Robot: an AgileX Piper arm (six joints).
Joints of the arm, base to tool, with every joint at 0 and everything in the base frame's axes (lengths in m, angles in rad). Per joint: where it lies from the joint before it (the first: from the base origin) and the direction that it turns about. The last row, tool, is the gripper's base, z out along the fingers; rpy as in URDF.
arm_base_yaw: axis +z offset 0 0 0.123
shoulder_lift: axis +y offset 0 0 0
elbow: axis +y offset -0.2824 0 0.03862
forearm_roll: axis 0.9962 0 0.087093 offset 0.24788 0 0.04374
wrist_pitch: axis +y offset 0 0 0
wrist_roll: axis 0.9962 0 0.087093 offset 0.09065 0 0.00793
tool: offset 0 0 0 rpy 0 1.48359 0
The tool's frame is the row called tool.
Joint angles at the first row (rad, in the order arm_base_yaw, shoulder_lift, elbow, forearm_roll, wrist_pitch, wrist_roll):
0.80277 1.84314 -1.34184 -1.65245 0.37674 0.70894
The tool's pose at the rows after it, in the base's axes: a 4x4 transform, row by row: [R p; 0 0 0 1], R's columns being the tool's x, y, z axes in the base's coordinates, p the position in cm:
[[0.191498 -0.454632 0.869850 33.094], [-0.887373 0.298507 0.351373 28.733], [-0.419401 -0.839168 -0.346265 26.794], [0 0 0 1]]
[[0.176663 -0.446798 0.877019 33.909], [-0.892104 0.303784 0.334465 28.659], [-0.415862 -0.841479 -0.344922 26.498], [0 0 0 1]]
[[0.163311 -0.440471 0.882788 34.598], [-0.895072 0.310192 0.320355 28.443], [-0.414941 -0.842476 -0.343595 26.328], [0 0 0 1]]
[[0.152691 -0.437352 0.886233 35.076], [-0.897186 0.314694 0.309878 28.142], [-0.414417 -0.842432 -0.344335 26.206], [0 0 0 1]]
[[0.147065 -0.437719 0.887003 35.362], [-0.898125 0.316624 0.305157 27.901], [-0.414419 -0.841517 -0.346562 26.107], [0 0 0 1]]
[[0.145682 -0.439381 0.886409 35.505], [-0.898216 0.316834 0.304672 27.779], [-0.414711 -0.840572 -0.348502 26.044], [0 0 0 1]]
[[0.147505 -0.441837 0.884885 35.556], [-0.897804 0.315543 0.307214 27.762], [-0.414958 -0.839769 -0.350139 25.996], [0 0 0 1]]
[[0.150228 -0.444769 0.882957 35.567], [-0.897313 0.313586 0.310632 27.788], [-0.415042 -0.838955 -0.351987 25.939], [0 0 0 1]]
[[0.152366 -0.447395 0.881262 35.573], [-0.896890 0.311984 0.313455 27.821], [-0.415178 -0.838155 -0.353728 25.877], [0 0 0 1]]
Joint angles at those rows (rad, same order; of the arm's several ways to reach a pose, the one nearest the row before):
0.79242 1.87166 -1.36592 -1.66050 0.38352 0.70894
0.77931 1.89479 -1.38811 -1.66254 0.38982 0.70895
0.76548 1.91010 -1.40404 -1.66318 0.39230 0.70878
0.75312 1.91755 -1.41076 -1.66333 0.39160 0.70850
0.74408 1.92080 -1.41251 -1.66338 0.38750 0.70815
0.73904 1.92233 -1.41300 -1.66355 0.38276 0.70778
0.73707 1.92342 -1.41331 -1.66408 0.37780 0.70741
0.73645 1.92449 -1.41328 -1.66460 0.37311 0.70708
0.73621 1.92573 -1.41327 -1.66513 0.36943 0.70724

